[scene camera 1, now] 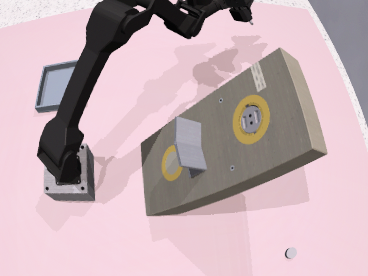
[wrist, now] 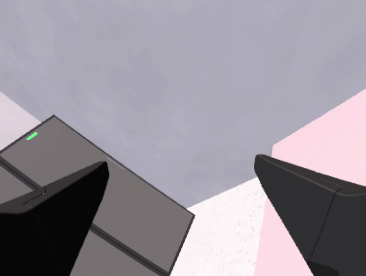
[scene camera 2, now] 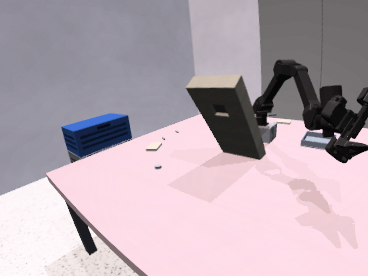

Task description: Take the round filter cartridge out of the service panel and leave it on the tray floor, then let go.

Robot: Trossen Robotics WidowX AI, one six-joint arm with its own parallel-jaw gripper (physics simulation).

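Observation:
The service panel [scene camera 1: 210, 130] [scene camera 2: 232, 122] is a thick grey-brown slab leaning at a tilt on the pink table. The round grey filter cartridge [scene camera 1: 251, 119] sits in its right-hand yellow ring, with two dark holes and two light lugs on its face. The cartridge does not show in the second scene view or the wrist view. The blue-grey tray [scene camera 1: 39, 90] [scene camera 2: 314, 145] lies near the arm's base, partly behind the arm in the first scene view. My gripper [scene camera 1: 246, 15] [wrist: 182, 165] is open and empty, in the air beyond the panel's upper edge and apart from it.
A bent grey metal flap [scene camera 1: 190, 142] stands out from the panel, partly over a second yellow ring [scene camera 1: 172, 177]. A small grey disc [scene camera 1: 291, 253] [scene camera 2: 158, 166] and a beige block [scene camera 2: 154, 146] lie on the table. A blue toolbox [scene camera 2: 100, 136] stands beyond the table edge.

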